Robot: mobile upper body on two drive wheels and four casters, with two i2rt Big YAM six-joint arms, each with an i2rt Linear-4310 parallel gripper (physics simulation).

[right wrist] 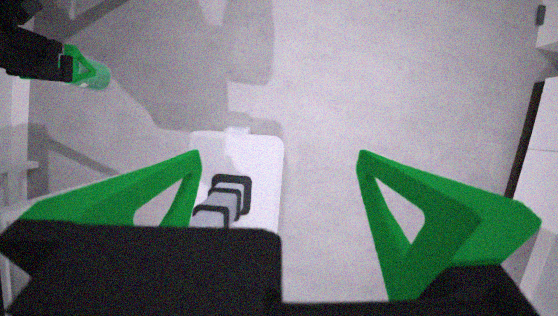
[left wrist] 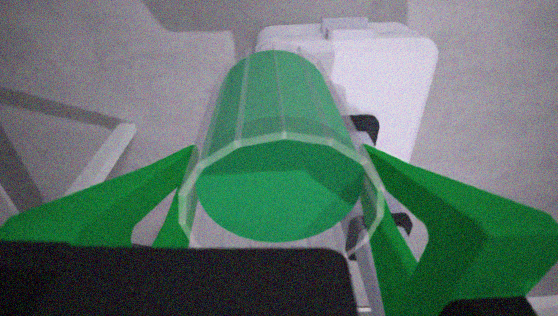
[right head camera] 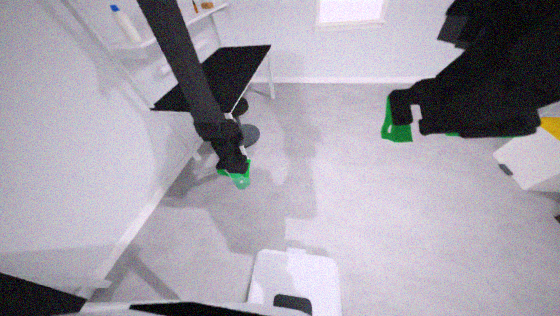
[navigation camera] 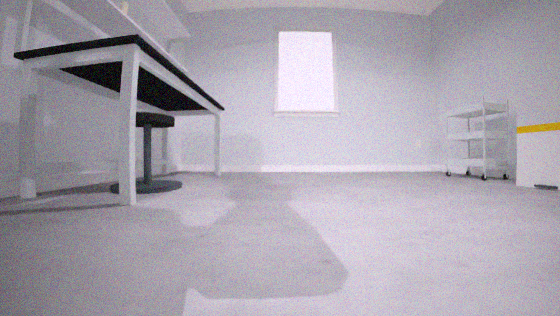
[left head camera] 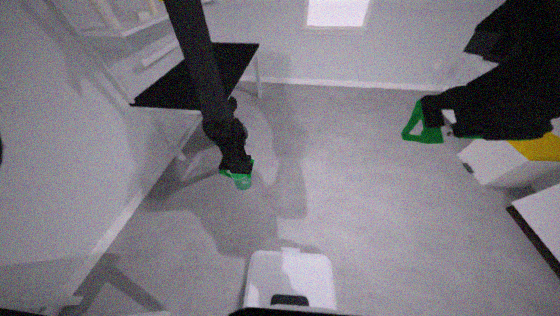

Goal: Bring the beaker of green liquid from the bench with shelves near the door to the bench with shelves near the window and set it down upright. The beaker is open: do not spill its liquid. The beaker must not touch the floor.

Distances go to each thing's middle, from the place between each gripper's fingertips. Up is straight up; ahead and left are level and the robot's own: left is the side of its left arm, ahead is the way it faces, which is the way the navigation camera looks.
Now: left hand 1 cm above the beaker of green liquid (left wrist: 277,163).
My right gripper is now 44 cm to the right of the beaker of green liquid, 35 cm above it and 11 cm short of it.
